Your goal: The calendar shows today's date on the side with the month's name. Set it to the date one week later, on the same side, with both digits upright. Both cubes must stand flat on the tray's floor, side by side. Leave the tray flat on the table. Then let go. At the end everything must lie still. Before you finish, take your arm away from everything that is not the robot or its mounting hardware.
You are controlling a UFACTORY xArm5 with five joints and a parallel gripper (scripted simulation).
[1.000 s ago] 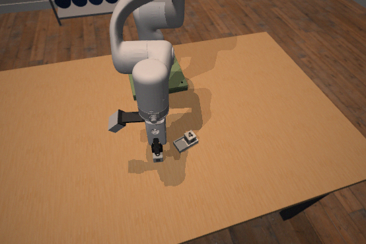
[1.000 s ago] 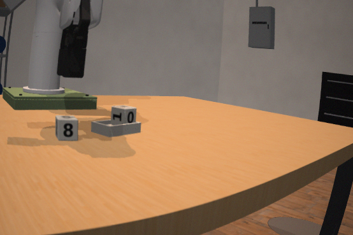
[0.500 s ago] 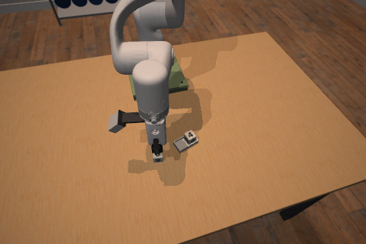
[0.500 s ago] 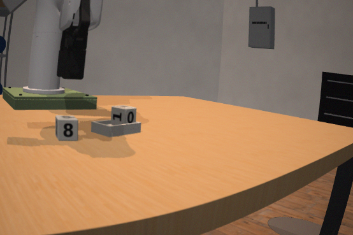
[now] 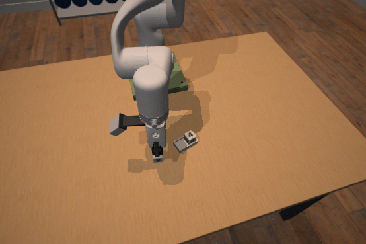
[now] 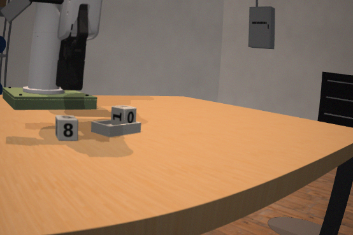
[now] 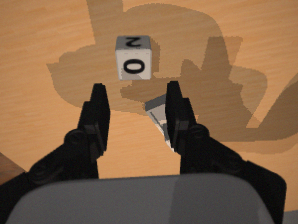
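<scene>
My gripper is now 8 cm above the digit cube. Round my hand: tray 10 cm to the left, 8 cm below, 3 cm behind.
</scene>
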